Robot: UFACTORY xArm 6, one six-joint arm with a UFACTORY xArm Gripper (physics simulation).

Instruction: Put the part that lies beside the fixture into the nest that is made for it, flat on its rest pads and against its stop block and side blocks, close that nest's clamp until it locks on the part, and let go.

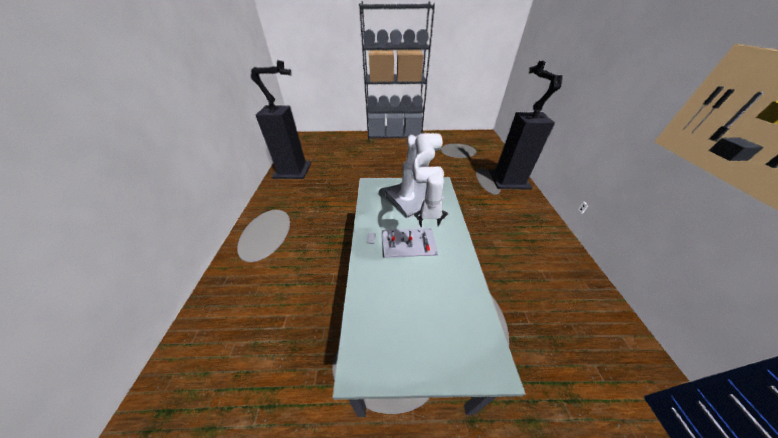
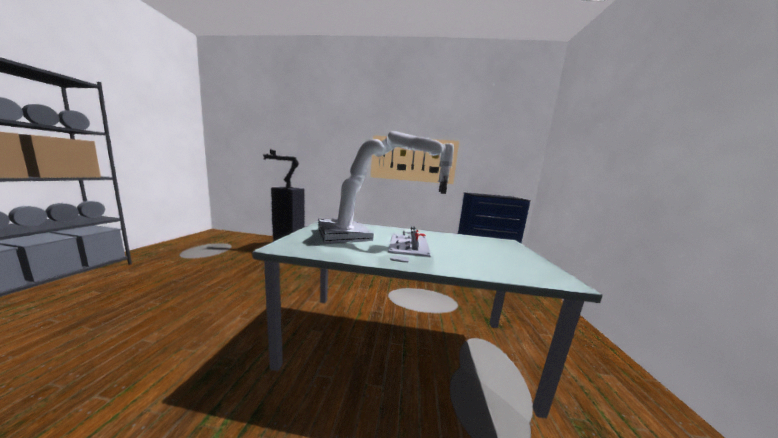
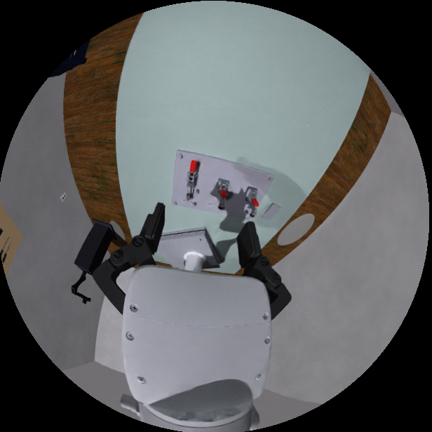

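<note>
The part is a small flat grey block lying on the table beside the fixture. The fixture is a light grey plate with three red-handled clamps: one clamp near one end, a middle clamp, and a third clamp at the end nearest the part. The nests are too small to tell apart. My gripper is open and empty, high above the table and off to the side of the fixture away from the part.
The arm's base plate stands on the table behind the fixture. The upright clamps rise above the fixture plate. Two dark pedestals with small black arms stand on the floor beyond the table.
</note>
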